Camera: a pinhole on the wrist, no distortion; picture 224 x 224 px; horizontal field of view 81.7 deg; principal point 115.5 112.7 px. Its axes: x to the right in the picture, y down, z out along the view. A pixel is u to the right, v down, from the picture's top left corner.
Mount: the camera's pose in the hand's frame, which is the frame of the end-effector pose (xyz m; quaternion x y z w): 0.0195 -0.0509 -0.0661 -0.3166 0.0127 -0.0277 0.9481
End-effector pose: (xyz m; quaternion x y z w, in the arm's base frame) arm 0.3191 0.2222 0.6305 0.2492 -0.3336 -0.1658 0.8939
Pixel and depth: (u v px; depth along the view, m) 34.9 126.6 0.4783
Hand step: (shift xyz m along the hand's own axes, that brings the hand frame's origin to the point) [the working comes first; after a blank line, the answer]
In the camera's frame: -0.2976 0.0513 0.4783

-0.2554 0.2949 0.2873
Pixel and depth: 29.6 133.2 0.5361
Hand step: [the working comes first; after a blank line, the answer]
In the camera's frame: -0.3555 0.0848 0.5361

-0.3093 0.3598 0.3137
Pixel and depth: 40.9 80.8 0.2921
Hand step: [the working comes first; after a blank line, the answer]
In the camera's frame: -0.1682 -0.0719 0.2921

-0.1395 0.0770 0.2117
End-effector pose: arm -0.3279 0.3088 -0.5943 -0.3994 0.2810 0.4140 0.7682
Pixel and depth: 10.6 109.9 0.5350
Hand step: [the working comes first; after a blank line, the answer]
In the camera's frame: -0.4333 -0.0116 0.5350

-0.3912 0.2869 0.3713
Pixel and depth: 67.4 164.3 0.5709
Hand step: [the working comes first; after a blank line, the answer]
In the camera's frame: -0.2120 0.2274 0.5709

-0.1582 0.4857 0.2549
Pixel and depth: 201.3 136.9 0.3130
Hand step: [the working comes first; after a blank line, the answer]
In the camera's frame: 0.2073 0.0585 0.3130

0.2421 0.1709 0.1476
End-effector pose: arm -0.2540 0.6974 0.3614 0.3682 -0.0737 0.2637 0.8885
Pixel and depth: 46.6 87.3 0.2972
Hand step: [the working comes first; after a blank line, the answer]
In the camera's frame: -0.1581 -0.0583 0.2972

-0.1285 0.0904 0.2075
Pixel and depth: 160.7 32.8 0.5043
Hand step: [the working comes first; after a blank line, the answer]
In the camera's frame: 0.1760 -0.3111 0.5043

0.2023 -0.0074 0.5228
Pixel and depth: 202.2 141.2 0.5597
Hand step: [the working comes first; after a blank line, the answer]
In the camera's frame: 0.3746 0.1232 0.5597

0.4222 0.3603 0.3048
